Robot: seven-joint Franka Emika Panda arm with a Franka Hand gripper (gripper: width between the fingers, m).
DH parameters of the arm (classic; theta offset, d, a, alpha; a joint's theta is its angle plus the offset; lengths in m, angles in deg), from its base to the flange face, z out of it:
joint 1: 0 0.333 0 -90
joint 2: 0 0 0 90
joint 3: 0 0.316 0.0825 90
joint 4: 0 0 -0.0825 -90
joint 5: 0 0.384 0 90
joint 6: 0 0 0.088 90
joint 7: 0 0.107 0 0
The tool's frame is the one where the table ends.
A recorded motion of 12 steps. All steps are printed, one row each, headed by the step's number.
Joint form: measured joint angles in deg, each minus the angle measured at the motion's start. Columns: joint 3, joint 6, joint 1, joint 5, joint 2, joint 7, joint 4.
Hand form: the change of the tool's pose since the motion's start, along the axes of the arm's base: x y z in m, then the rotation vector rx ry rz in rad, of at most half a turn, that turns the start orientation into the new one. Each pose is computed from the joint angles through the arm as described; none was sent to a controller.
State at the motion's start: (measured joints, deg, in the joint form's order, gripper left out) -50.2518 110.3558 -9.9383 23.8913 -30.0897 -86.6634 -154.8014
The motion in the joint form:
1: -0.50 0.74 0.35 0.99 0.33 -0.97 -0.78
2: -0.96 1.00 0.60 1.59 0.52 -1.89 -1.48
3: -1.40 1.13 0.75 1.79 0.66 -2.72 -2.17
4: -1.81 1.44 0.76 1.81 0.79 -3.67 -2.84
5: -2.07 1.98 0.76 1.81 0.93 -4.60 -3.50
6: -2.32 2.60 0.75 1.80 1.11 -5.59 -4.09
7: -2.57 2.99 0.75 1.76 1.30 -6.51 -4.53
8: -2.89 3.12 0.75 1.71 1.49 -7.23 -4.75
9: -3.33 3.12 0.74 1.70 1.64 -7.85 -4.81
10: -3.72 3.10 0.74 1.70 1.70 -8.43 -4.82
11: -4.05 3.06 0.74 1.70 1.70 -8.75 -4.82
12: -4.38 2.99 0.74 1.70 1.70 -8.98 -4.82
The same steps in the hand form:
1: -0.0002 0.0031 -0.0063 0.0102 -0.0091 -0.0047
2: -0.0012 0.0066 -0.0116 0.0209 -0.0162 -0.0024
3: -0.0030 0.0100 -0.0169 0.0293 -0.0200 0.0034
4: -0.0054 0.0125 -0.0220 0.0320 -0.0246 0.0085
5: -0.0072 0.0148 -0.0268 0.0300 -0.0291 0.0133
6: -0.0090 0.0166 -0.0313 0.0255 -0.0343 0.0175
7: -0.0106 0.0179 -0.0350 0.0223 -0.0391 0.0230
8: -0.0123 0.0182 -0.0376 0.0215 -0.0429 0.0266
9: -0.0142 0.0174 -0.0394 0.0221 -0.0479 0.0269
10: -0.0157 0.0164 -0.0404 0.0220 -0.0543 0.0274
11: -0.0169 0.0156 -0.0410 0.0230 -0.0586 0.0262
12: -0.0182 0.0149 -0.0415 0.0250 -0.0618 0.0242

